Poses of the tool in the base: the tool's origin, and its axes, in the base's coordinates. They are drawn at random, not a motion.
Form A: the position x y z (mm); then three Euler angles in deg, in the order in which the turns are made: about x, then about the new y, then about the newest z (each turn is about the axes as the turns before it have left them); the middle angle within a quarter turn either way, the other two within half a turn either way.
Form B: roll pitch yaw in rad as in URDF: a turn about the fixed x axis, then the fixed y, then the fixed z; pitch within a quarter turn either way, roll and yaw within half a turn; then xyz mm. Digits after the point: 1 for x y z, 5 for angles.
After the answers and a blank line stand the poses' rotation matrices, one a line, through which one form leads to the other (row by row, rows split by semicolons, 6 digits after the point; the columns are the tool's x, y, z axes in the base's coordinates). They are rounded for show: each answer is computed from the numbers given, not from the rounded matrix.
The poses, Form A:
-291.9 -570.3 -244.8 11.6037 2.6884 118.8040
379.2 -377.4 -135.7 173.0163 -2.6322 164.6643
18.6 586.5 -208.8 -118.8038 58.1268 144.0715
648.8 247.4 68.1 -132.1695 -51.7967 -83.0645
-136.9 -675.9 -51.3 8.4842 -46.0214 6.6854
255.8 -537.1 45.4 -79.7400 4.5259 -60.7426
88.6 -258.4 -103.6 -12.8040 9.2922 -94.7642
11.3 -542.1 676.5 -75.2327 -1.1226 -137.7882
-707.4 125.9 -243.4 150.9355 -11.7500 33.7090
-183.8 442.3 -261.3 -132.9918 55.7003 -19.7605
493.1 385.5 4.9 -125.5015 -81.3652 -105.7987
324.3 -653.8 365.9 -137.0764 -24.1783 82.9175
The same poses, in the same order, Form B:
-0.05783 -0.19972 2.08409 -291.9 -570.3 -244.8
-3.03589 -0.07619 -2.88077 379.2 -377.4 -135.7
2.06741 1.00749 2.49933 18.6 586.5 -208.8
-2.16599 -0.73696 1.46978 648.8 247.4 68.1
0.09245 -0.80967 0.01406 -136.9 -675.9 -51.3
-1.22521 -1.01906 -0.37778 255.8 -537.1 45.4
-0.14294 -0.23612 -1.65520 88.6 -258.4 -103.6
1.23041 -0.70231 -2.89641 11.3 -542.1 676.5
2.61029 -0.12183 -0.60848 -707.4 125.9 -243.4
-2.22805 -0.89058 -0.56759 -183.8 442.3 -261.3
-1.82850 -1.22164 1.69057 493.1 385.5 4.9
2.83204 0.79349 -1.40972 324.3 -653.8 365.9

-0.481285 -0.875309 0.046904; 0.853818 -0.480235 -0.200920; 0.198392 -0.056652 0.978484
-0.963375 -0.264195 -0.045924; -0.257127 0.958715 -0.121459; 0.076117 -0.105202 -0.991534
-0.427581 -0.309841 0.849219; 0.319859 0.826795 0.462709; -0.845496 0.469476 -0.254416
0.074679 0.613928 -0.785821; 0.736742 0.497095 0.458374; 0.672037 -0.613179 -0.415184
0.689668 -0.080839 -0.719599; 0.009698 0.994691 -0.102448; 0.724061 0.063676 0.686791
0.487210 0.869712 0.078910; -0.193343 0.019308 0.980941; 0.851613 -0.493181 0.177560
-0.081965 0.983468 0.161469; -0.968793 -0.116651 0.218708; 0.233928 -0.138504 0.962338
-0.740524 0.671744 -0.019592; -0.185288 -0.176063 0.966783; 0.645982 0.719557 0.254845
0.814436 -0.543346 -0.203642; -0.567384 -0.672210 -0.475614; 0.121533 0.502900 -0.855758
0.530338 0.190521 0.826101; -0.338130 -0.846031 0.412189; 0.777438 -0.497929 -0.384262
-0.040876 0.144464 -0.988665; 0.339654 0.932575 0.122226; 0.939662 -0.330808 -0.087188
0.112482 -0.905314 -0.409578; -0.692283 -0.367090 0.621280; -0.712806 0.213661 -0.668025

